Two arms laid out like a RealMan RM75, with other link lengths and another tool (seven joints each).
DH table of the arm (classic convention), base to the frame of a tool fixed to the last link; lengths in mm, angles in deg. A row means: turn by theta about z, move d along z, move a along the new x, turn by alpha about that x. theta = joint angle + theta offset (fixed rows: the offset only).
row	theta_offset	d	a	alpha
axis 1	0	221.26	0	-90
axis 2	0	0	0	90
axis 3	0	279.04	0	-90
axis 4	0	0	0	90
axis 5	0	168	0	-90
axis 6	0	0	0	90
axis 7	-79.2	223.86	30.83	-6
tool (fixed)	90	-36.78	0	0
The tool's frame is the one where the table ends.
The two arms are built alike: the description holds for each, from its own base.
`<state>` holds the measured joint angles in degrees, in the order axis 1, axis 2, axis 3, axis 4, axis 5, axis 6, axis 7, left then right.
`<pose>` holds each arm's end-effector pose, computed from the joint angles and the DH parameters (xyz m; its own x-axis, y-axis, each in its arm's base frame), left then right.
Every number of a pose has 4 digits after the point.
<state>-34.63 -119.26 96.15 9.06 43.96 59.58 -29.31 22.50 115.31 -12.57 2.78 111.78 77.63 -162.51</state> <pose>-0.2457 0.3666 -0.1293 0.9005 -0.1979 0.3871 0.0499 -0.8374 -0.5444 0.3727 0.3397 0.0490 0.5393 -0.0139 -0.8420 -0.8399 -0.0814 -0.5366</pose>
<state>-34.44 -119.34 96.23 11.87 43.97 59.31 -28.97 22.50 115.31 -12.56 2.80 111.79 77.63 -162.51</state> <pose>-0.2335 0.3709 -0.1269 0.8868 -0.2422 0.3935 0.0217 -0.8289 -0.5590 0.3727 0.3397 0.0489 0.5389 -0.0139 -0.8422 -0.8401 -0.0811 -0.5363</pose>
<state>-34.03 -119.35 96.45 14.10 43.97 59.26 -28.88 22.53 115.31 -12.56 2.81 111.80 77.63 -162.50</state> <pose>-0.2253 0.3725 -0.1249 0.8750 -0.2723 0.4003 0.0039 -0.8229 -0.5681 0.3725 0.3399 0.0489 0.5386 -0.0136 -0.8424 -0.8403 -0.0814 -0.5359</pose>
